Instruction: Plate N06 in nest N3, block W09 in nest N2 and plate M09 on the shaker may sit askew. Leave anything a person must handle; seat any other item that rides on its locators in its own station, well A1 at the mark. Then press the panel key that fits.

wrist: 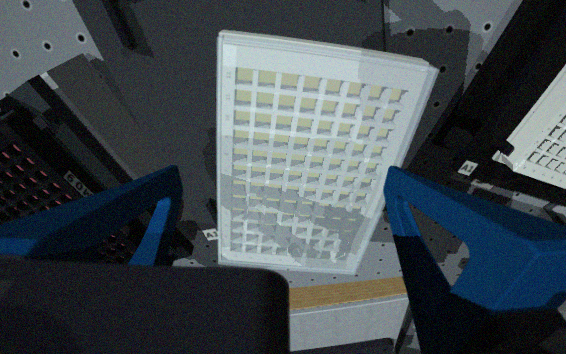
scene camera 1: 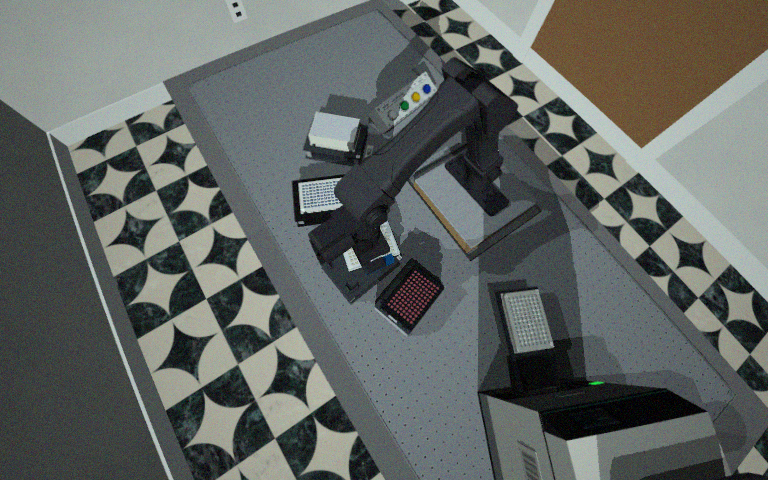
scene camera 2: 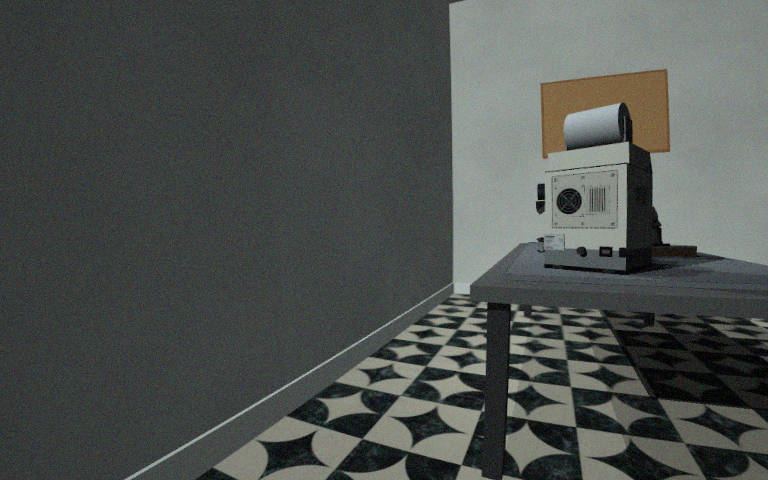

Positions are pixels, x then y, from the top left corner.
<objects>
The gripper shows in the wrist view and in scene camera 1. A red-welled plate shows in the wrist view and in scene camera 1. A grey-white plate shows in scene camera 1 (524,313); in the wrist view it is out of frame. The same spot on the gripper: (wrist: 62,291) is (scene camera 1: 358,259). The same spot on the red-welled plate: (wrist: 46,176) is (scene camera 1: 395,297).
</objects>
